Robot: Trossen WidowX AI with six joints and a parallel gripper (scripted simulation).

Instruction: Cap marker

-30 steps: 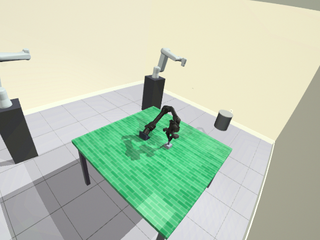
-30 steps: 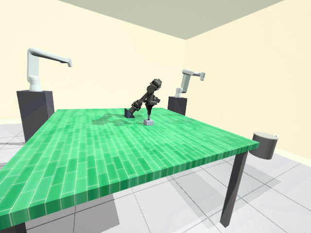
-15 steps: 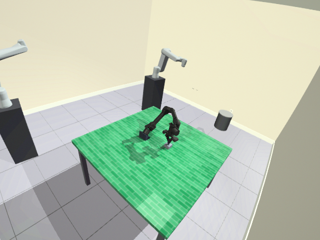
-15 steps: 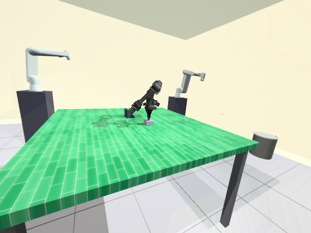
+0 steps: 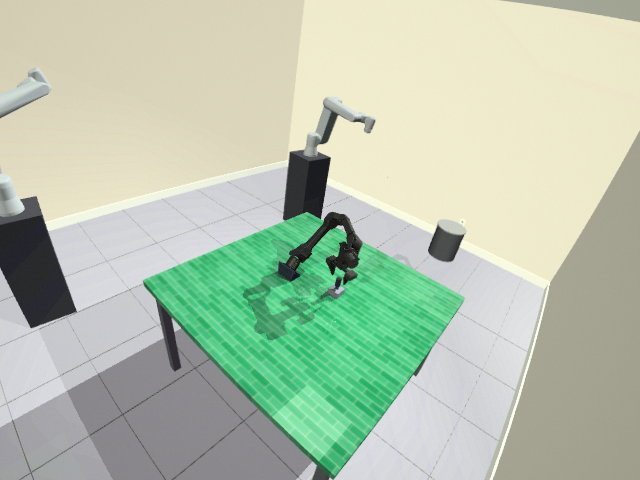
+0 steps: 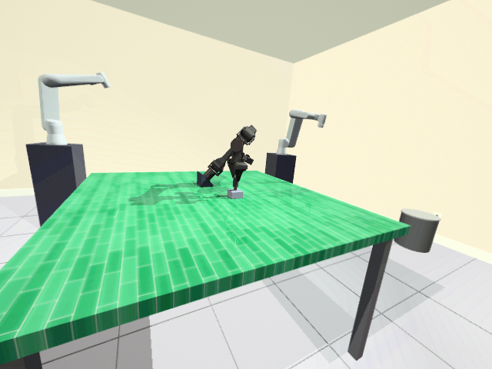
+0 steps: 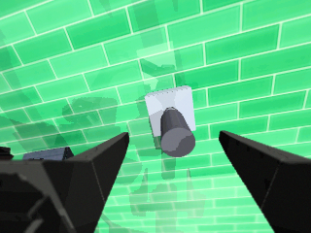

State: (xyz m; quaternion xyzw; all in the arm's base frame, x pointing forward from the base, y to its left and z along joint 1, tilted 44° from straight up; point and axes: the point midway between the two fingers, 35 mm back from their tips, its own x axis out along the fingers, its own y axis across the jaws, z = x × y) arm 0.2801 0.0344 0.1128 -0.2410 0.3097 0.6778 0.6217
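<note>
Now: the dark cylindrical cap 10 mm below my gripper tip. Also, from my gripper tip: light grey holder block (80 mm below).
</note>
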